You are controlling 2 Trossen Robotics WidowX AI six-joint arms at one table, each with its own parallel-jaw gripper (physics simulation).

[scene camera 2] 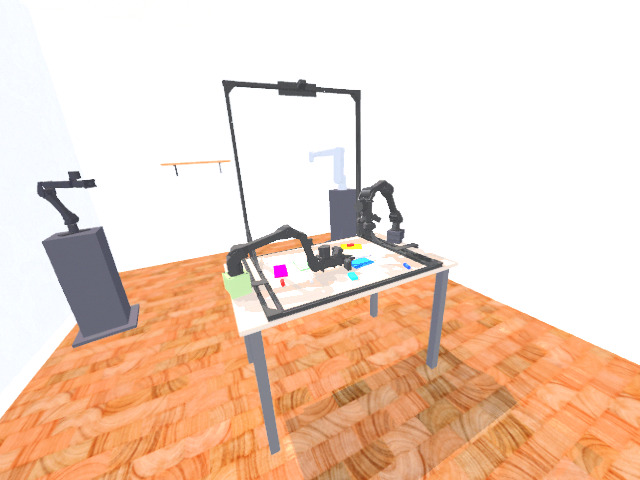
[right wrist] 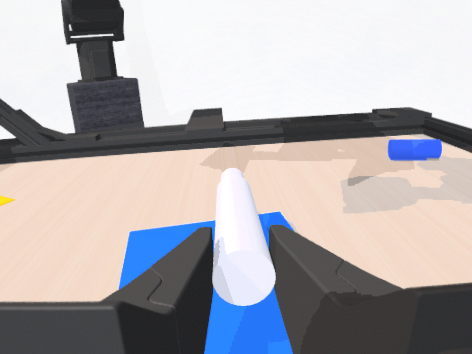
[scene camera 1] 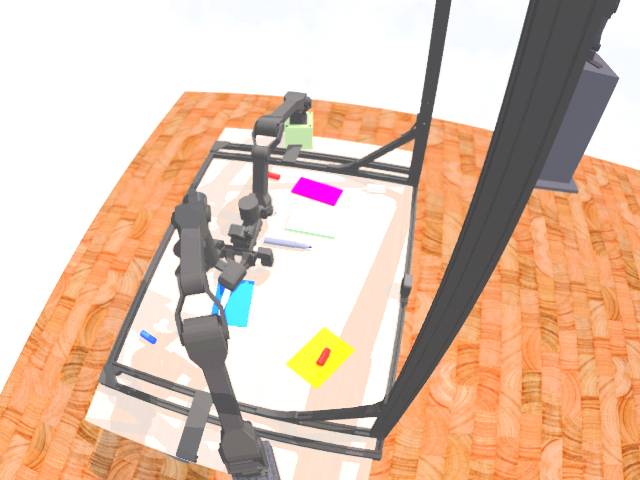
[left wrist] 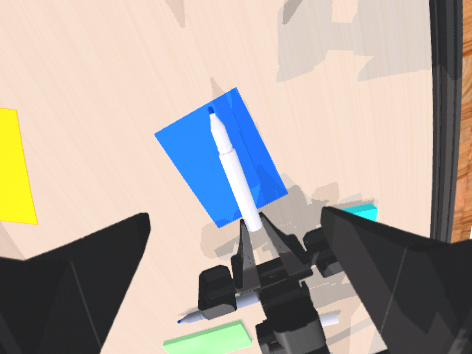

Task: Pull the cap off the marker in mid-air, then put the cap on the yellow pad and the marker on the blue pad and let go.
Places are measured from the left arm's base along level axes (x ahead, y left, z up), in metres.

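Pixels of known places: left gripper, fingertip midpoint: (scene camera 2: 364, 237) (scene camera 1: 215, 277) (left wrist: 236, 218); right gripper, fingertip midpoint: (scene camera 2: 354, 256) (right wrist: 240, 239) (left wrist: 251, 217); left arm's base at its link origin: (scene camera 2: 395, 229) (right wrist: 100, 80) (scene camera 1: 251, 463); right arm's base at its link origin: (scene camera 2: 235, 273) (scene camera 1: 298, 119).
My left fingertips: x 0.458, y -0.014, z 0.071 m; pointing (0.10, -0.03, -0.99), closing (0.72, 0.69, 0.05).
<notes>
For each thing: its top centre in the pictures, then the offset to it from my left fingertips.
- red cap at its top centre: (scene camera 1: 324, 355) (scene camera 2: 350, 243) dy -0.220, dx -0.201, dz -0.140 m
- yellow pad at its top centre: (scene camera 1: 320, 357) (scene camera 2: 351, 246) dy -0.212, dx -0.197, dz -0.158 m
- white marker at its top centre: (right wrist: 233, 173) (left wrist: 235, 177) (scene camera 1: 225, 292) dy -0.009, dx +0.020, dz -0.102 m
- blue pad at its top centre: (right wrist: 223, 284) (left wrist: 226, 166) (scene camera 1: 232, 301) (scene camera 2: 360, 262) dy -0.019, dx +0.022, dz -0.158 m
- blue cylinder at its top centre: (right wrist: 414, 139) (scene camera 1: 147, 335) (scene camera 2: 406, 264) dy +0.238, dx -0.048, dz -0.138 m
- grey marker at its top centre: (left wrist: 216, 314) (scene camera 1: 287, 241) dy -0.212, dx +0.173, dz -0.140 m
- green-edged block at its top centre: (left wrist: 208, 346) (scene camera 1: 312, 223) (scene camera 2: 302, 263) dy -0.301, dx +0.231, dz -0.151 m
- magenta pad at its top centre: (scene camera 1: 317, 190) (scene camera 2: 280, 270) dy -0.350, dx +0.365, dz -0.151 m
- red piece at its top centre: (scene camera 1: 272, 173) dy -0.223, dx +0.469, dz -0.138 m
- cyan block at its top centre: (left wrist: 356, 223) (scene camera 2: 352, 274) dy +0.042, dx +0.211, dz -0.144 m
The red cap (scene camera 1: 323, 356) (scene camera 2: 350, 244) lies on the yellow pad (scene camera 1: 305, 364) (scene camera 2: 357, 246) (left wrist: 15, 170). My right gripper (left wrist: 251, 217) (right wrist: 240, 239) is shut on the rear end of the white marker (left wrist: 241, 182) (right wrist: 234, 212), which is uncapped with its blue tip pointing away from the fingers. The marker is over the blue pad (scene camera 1: 240, 312) (left wrist: 182, 155) (right wrist: 150, 247); its exact height is hard to tell. My left gripper is open and empty, above the right gripper and the marker's rear end. In scene camera 1 the left arm hides much of the marker and the right fingertips.
A blue cylinder (scene camera 1: 147, 336) (scene camera 2: 406, 266) (right wrist: 415, 150) lies at the left in scene camera 1. A grey marker (scene camera 1: 284, 243), a green-edged block (left wrist: 207, 341), a magenta pad (scene camera 1: 316, 191) and another red piece (scene camera 1: 273, 176) lie farther back. A cyan block (scene camera 2: 353, 276) (left wrist: 362, 213) lies near the right gripper.
</notes>
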